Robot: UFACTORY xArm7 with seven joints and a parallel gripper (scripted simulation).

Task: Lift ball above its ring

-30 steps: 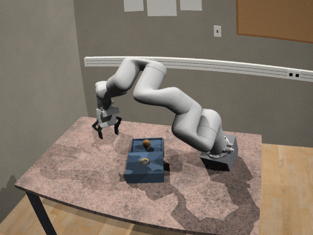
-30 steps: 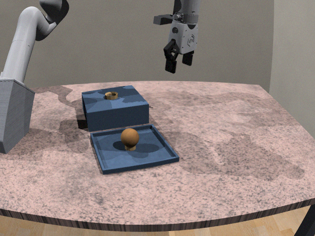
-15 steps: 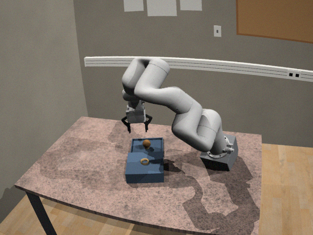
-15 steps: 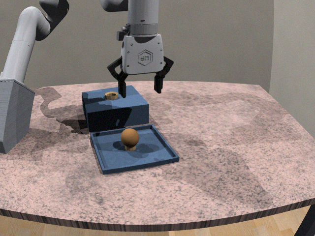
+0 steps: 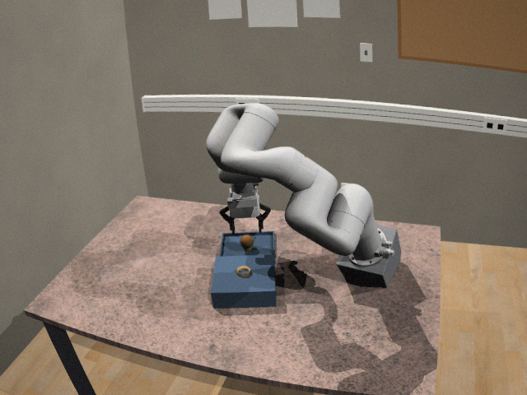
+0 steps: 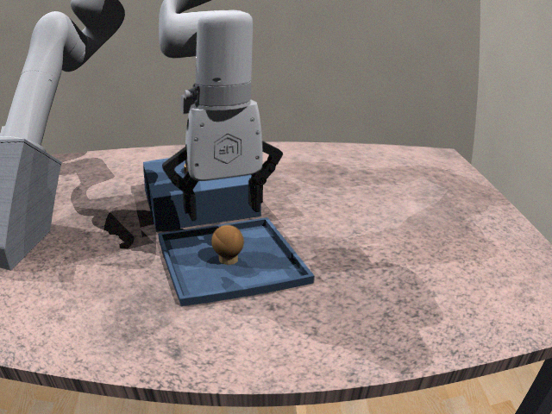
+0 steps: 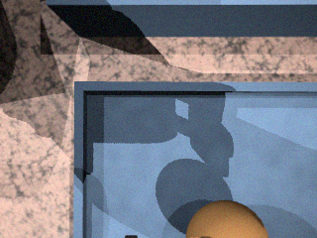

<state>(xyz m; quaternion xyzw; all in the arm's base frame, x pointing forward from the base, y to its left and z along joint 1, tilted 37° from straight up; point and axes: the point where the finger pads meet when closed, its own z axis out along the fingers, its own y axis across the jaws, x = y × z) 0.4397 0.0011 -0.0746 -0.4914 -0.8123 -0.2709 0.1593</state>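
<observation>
My hand is 10 mm short of the brown ball and 50 mm above it. From my hand the other things lie so: shallow blue tray (10 mm ahead, 80 mm below); then tall blue box (100 mm behind, 190 mm to the left, 40 mm below).
</observation>
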